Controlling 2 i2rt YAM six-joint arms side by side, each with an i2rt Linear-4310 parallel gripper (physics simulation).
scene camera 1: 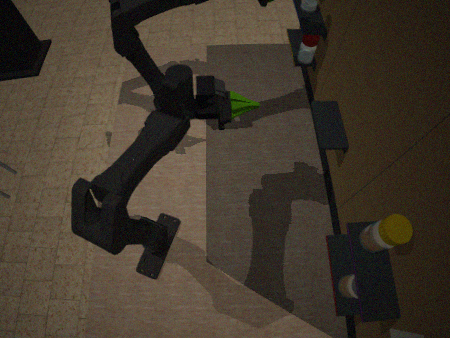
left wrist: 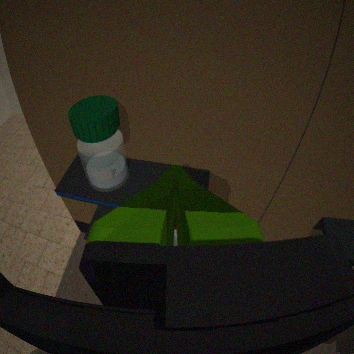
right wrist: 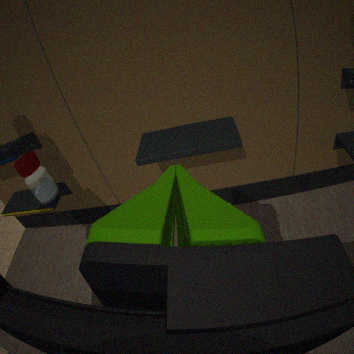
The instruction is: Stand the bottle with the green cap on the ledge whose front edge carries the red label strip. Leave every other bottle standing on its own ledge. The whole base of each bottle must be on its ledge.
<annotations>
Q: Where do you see a purple-strip ledge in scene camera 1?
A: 379, 301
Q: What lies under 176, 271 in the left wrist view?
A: My left gripper.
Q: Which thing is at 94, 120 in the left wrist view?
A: A green-capped bottle.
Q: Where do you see a red-capped bottle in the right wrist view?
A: At 36, 177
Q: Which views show my right gripper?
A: Scene camera 1 and the right wrist view only.
</annotations>
